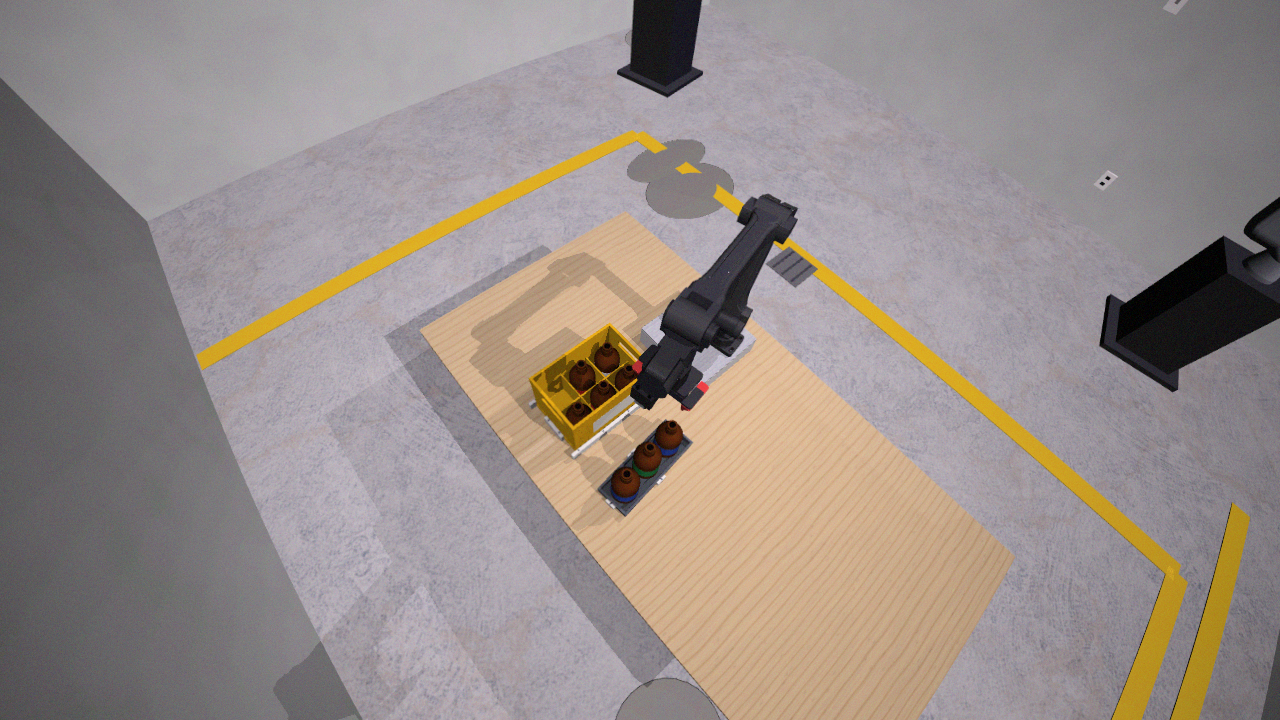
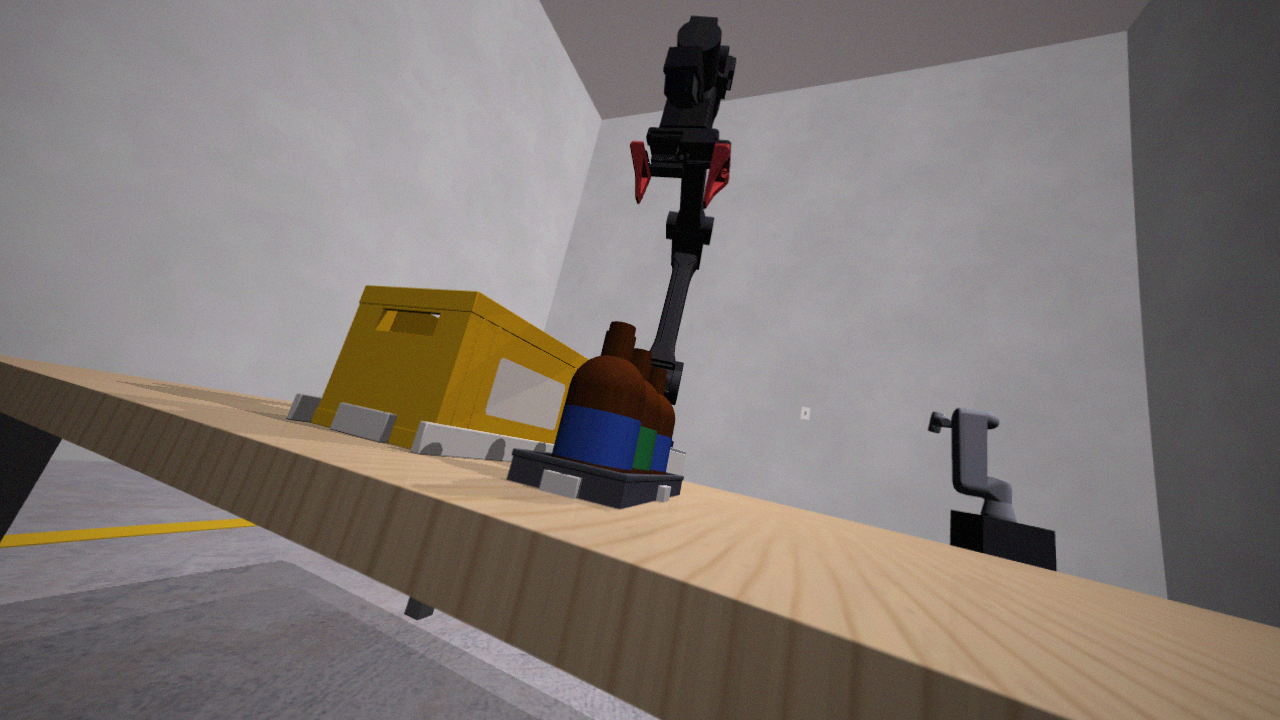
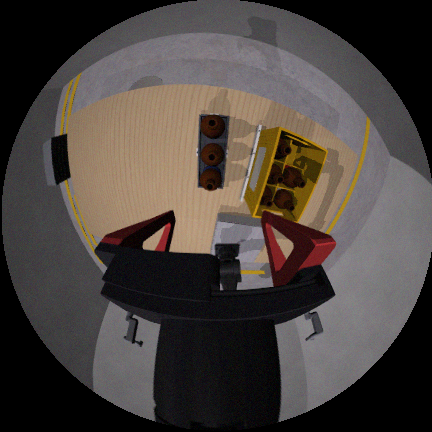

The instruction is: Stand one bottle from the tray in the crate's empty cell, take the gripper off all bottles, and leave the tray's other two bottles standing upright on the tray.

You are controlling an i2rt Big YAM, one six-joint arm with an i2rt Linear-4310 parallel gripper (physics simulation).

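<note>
Three brown bottles stand upright on the dark tray: a blue-banded one at the end far from the arm's base, a green-banded one in the middle, another blue-banded one nearest the base. The yellow crate holds several bottles; its empty cell is in a far corner, partly shadowed. My gripper is open and empty, high above the table, apart from all bottles.
White strips lie along the crate's foot on the wooden table. The tray is beside the crate, with a gap between. The arm's light grey base plate is close to the crate's other end. Another arm stands far off.
</note>
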